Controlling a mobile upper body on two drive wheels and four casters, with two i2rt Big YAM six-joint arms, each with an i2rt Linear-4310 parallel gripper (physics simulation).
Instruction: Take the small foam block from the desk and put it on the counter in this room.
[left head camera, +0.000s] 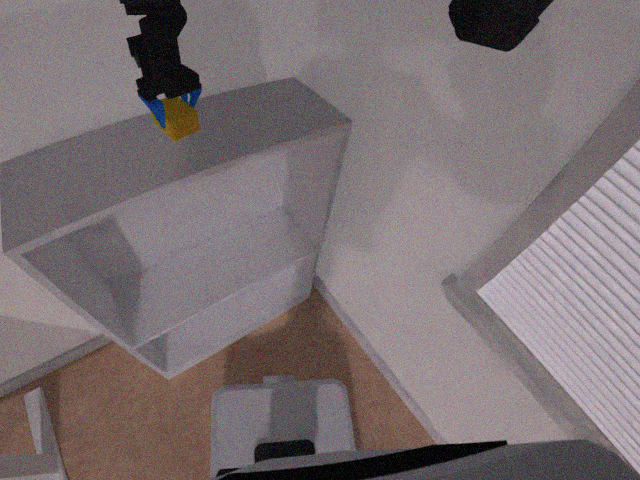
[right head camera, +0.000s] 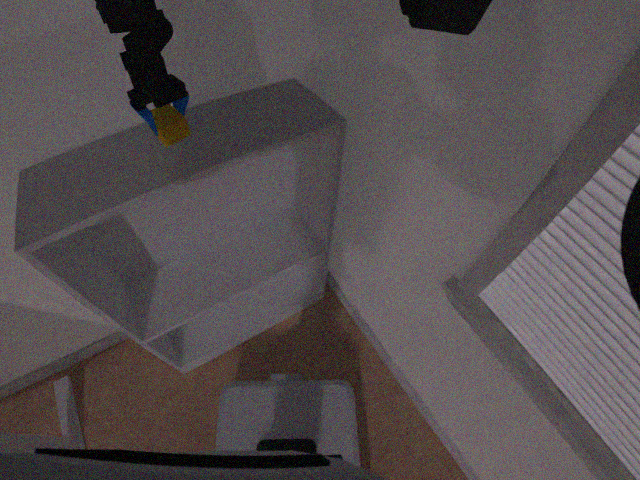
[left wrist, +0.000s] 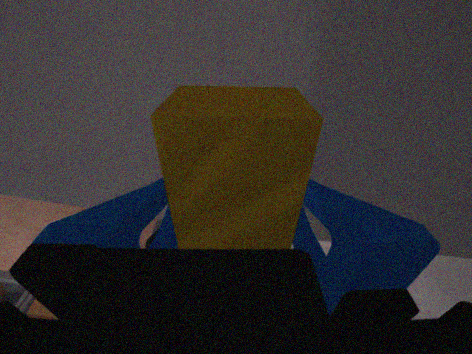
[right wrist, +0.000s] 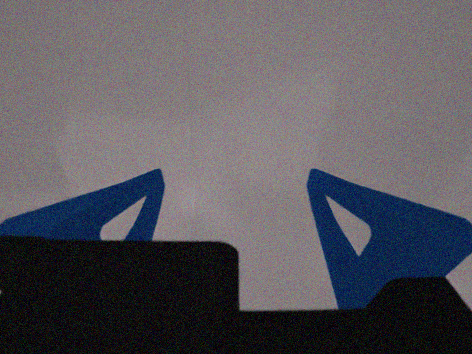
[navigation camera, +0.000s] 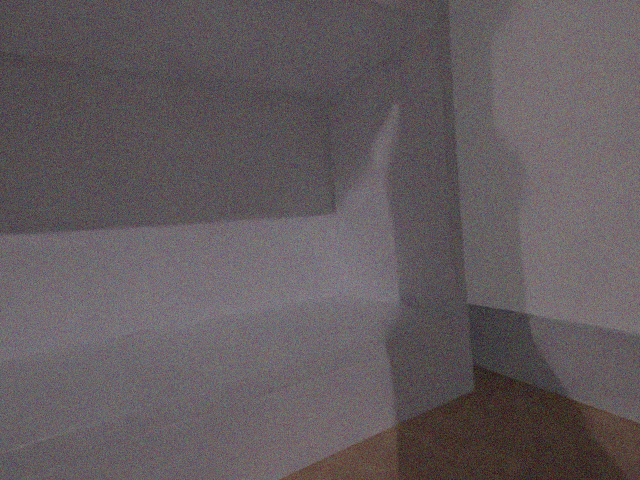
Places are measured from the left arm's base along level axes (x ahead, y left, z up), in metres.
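Pixels of known places: left gripper, fingertip midpoint: (left head camera: 176, 121) (right head camera: 169, 128) (left wrist: 235, 178); right gripper, fingertip midpoint: (right wrist: 235, 177).
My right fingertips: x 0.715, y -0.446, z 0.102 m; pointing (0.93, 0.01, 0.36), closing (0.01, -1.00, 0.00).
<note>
Ahead of a thing's pixels: the offset from my right fingertips to its top centre. "*": to the spot under its first point. Level surfaces: height alone.
The small yellow foam block @[0.036 m back, 0.452 m left, 0.360 m down] (left head camera: 180, 122) (right head camera: 171, 126) (left wrist: 237, 175) is held between the blue fingers of my left gripper (left head camera: 177, 105) (right head camera: 164, 114) (left wrist: 235, 178), which is shut on it. In both head views the block shows in front of the grey top of a white open-fronted unit, the counter (left head camera: 258, 116) (right head camera: 263, 113) (navigation camera: 434, 258). I cannot tell whether the block touches that top. My right gripper (right wrist: 235, 177) is open and empty in the right wrist view, facing a pale wall; its fingers do not show in the head views. The desk cannot be made out.
Pale walls (left head camera: 392, 248) (right head camera: 392, 232) (navigation camera: 578, 180) meet behind and to the right of the counter. A ribbed white panel @[* 0.390 m back, 0.312 m right, 0.367 m down] (left head camera: 578, 248) (right head camera: 573, 248) is at the right. My grey base (left head camera: 237, 413) (right head camera: 242, 408) stands on the brown floor @[1.512 m down] (left head camera: 129, 403) before the counter. A white post (left head camera: 38, 418) is at the lower left.
</note>
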